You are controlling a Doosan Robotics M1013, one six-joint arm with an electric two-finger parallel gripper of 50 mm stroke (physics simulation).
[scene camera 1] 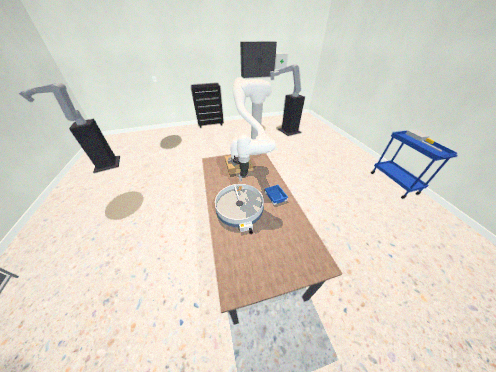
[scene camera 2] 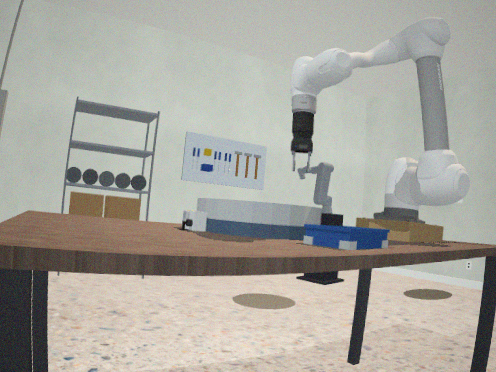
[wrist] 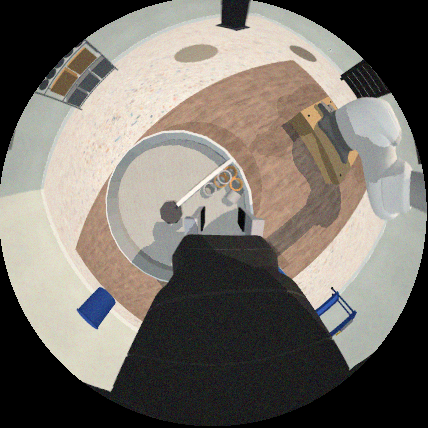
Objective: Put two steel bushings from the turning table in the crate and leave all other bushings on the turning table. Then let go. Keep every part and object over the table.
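Seen in the pictures: gripper, fingertip midpoint: (scene camera 1: pixel 242 179) (scene camera 2: pixel 300 171) (wrist: pixel 221 214); arm's base, link origin: (scene camera 2: pixel 400 222) (wrist: pixel 336 131).
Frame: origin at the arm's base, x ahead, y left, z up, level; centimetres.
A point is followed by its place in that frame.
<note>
The turning table (scene camera 1: pixel 240 223) @(x 80.5, y -33.6, z -1.6 cm) (scene camera 2: pixel 260 216) @(x 74.6, y -10.0, z -1.4 cm) (wrist: pixel 114 190) @(x 67.2, y -44.7, z -0.6 cm) is a round, walled tray. In the wrist view, orange bushings (wrist: pixel 242 185) @(x 43.0, y -15.2, z -0.3 cm) are crowded near its wall and white bar, with a grey steel ring (wrist: pixel 217 175) @(x 45.3, y -21.4, z 3.0 cm) overlapping them in view. Another steel bushing (wrist: pixel 202 191) stands nearer the hub, and a pale grey one (wrist: pixel 231 196) @(x 46.9, y -15.8, z 1.0 cm) is closer to the fingers. My gripper (scene camera 1: pixel 240 179) @(x 49.7, y -17.4, z 15.1 cm) (scene camera 2: pixel 301 166) @(x 49.7, y -17.4, z 15.1 cm) (wrist: pixel 221 214) @(x 49.7, y -17.4, z 15.1 cm) is raised above the turning table's rim, fingers apart, with no bushing visible between them. The blue crate (scene camera 1: pixel 279 201) @(x 72.0, y 9.8, z -5.3 cm) (scene camera 2: pixel 345 238) @(x 72.5, y 16.9, z -4.8 cm) stands beside the turning table; the black gripper body mostly hides it in the wrist view.
The white bar (wrist: pixel 205 181) @(x 48.0, y -22.6, z 2.7 cm) runs from the hub (wrist: pixel 171 212) @(x 60.2, y -25.1, z -1.2 cm) to the wall. A white box with a black knob (scene camera 1: pixel 245 227) @(x 84.9, y -31.3, z -2.9 cm) (scene camera 2: pixel 196 220) @(x 85.5, y -25.5, z -4.2 cm) is at the turning table's side. The arm's base block (scene camera 2: pixel 400 231) @(x 16.2, y 7.3, z -3.6 cm) (wrist: pixel 320 150) @(x 14.3, y -1.9, z -1.6 cm) stands on the wooden table (scene camera 1: pixel 270 260) @(x 114.8, y -26.3, z -7.3 cm) (scene camera 2: pixel 125 242) @(x 119.8, y 5.1, z -7.3 cm).
</note>
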